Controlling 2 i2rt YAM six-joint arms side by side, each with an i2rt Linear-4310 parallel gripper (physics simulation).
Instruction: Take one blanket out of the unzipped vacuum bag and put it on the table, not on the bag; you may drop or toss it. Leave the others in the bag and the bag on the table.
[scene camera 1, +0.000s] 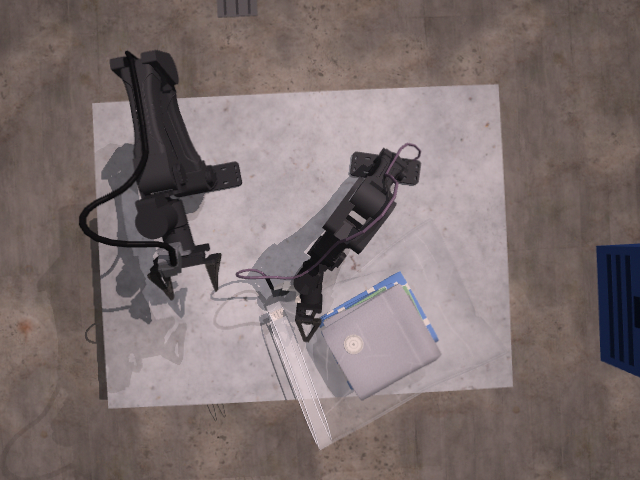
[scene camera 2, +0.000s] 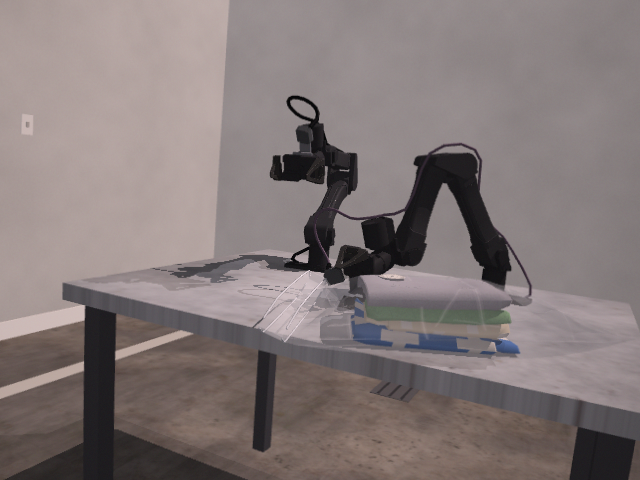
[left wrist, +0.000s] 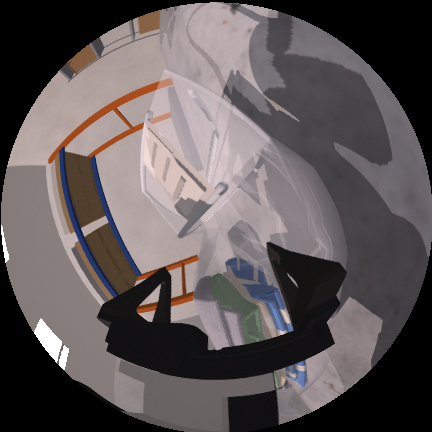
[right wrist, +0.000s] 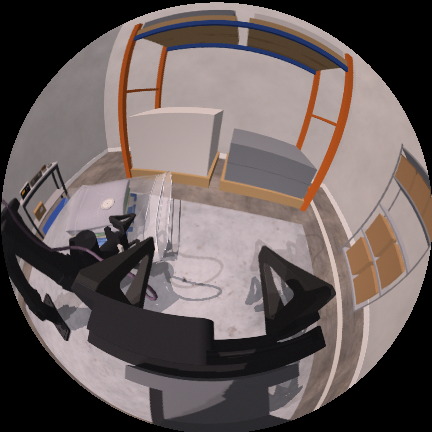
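Observation:
The clear bag (scene camera 1: 299, 376) (right wrist: 165, 215) lies skewed on the table, its mouth edge at the picture's left side and overhanging the front edge in scene camera 1. Inside is a folded stack: a grey blanket (scene camera 1: 392, 330) (scene camera 2: 434, 291) on top, a green one (scene camera 2: 439, 314) (left wrist: 230, 300), a cream one (scene camera 2: 405, 326) and a blue-and-white one (scene camera 2: 436, 342) (left wrist: 250, 275) at the bottom. My left gripper (scene camera 1: 307, 330) (left wrist: 214, 261) is open and turned on edge, low between the mouth and the stack; whether film lies between is unclear. My right gripper (scene camera 1: 194, 294) (right wrist: 207, 247) is open and empty, high above the table.
A round white valve (scene camera 1: 353, 344) (scene camera 2: 391, 277) (right wrist: 107, 204) sits on top of the stack. The left arm's purple cable (scene camera 1: 248, 273) loops beside the bag's mouth. The table's front edge (scene camera 2: 180, 317) runs close to the stack. A blue crate (scene camera 1: 620, 310) stands off the table at the right.

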